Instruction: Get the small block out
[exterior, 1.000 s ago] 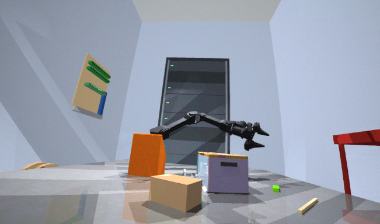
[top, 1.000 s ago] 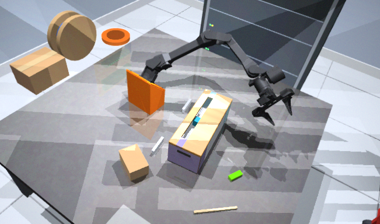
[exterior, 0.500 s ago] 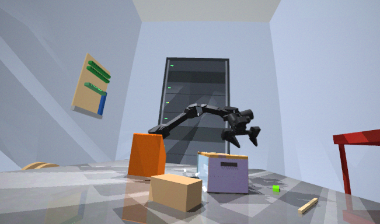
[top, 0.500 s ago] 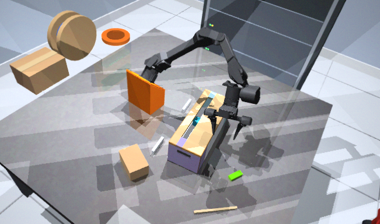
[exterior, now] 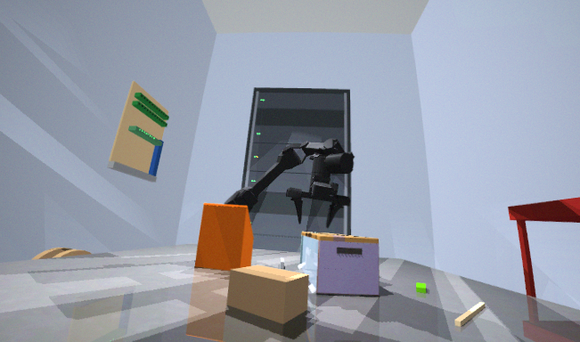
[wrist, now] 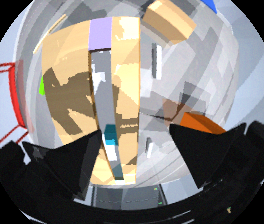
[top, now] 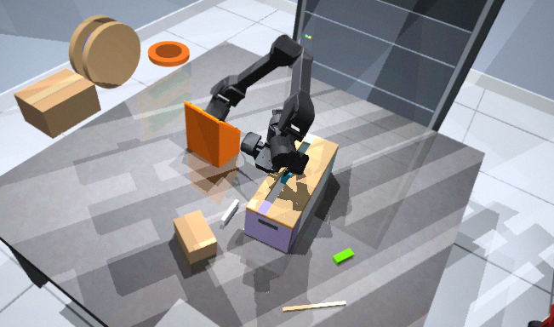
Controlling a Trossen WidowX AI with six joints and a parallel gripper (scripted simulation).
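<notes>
The long box lies 90 mm below my gripper tip, 50 mm to the left of it and 20 mm ahead of it. Also, from my gripper tip: teal block (70 mm below, 60 mm to the left, 20 mm ahead); wooden stick (310 mm ahead, 190 mm to the right, 150 mm below).
</notes>
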